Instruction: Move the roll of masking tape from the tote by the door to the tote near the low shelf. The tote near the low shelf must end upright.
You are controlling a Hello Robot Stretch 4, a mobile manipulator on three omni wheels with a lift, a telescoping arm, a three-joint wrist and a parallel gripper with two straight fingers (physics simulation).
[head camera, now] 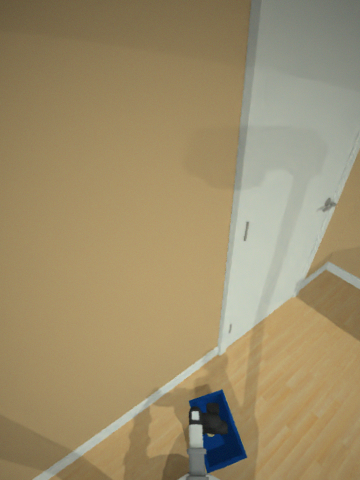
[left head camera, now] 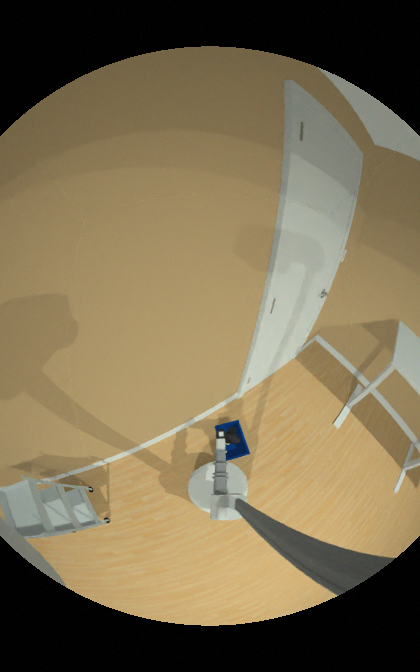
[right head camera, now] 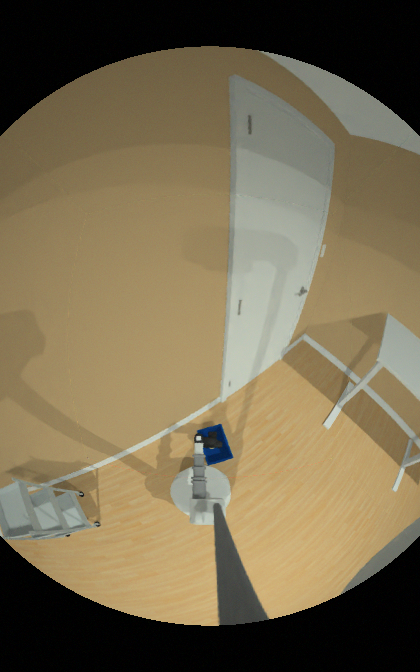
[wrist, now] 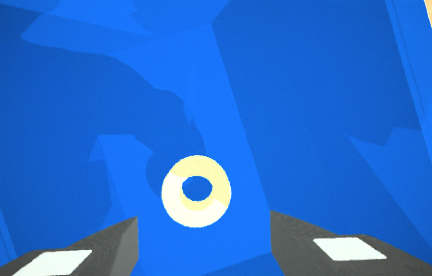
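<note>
The blue tote by the door stands upright on the floor near the wall. The roll of masking tape, a pale yellow ring, lies flat inside on the tote's bottom. My gripper is open and points down over the tote, its fingers apart on either side of the roll's near edge in the wrist view. It holds nothing. How far the fingertips are above the roll is hard to tell. The tote near the low shelf does not show in these views.
A white door stands behind the tote, beside the tan wall. A grey tiered cart on casters is at the left by the wall. A white table stands at the right.
</note>
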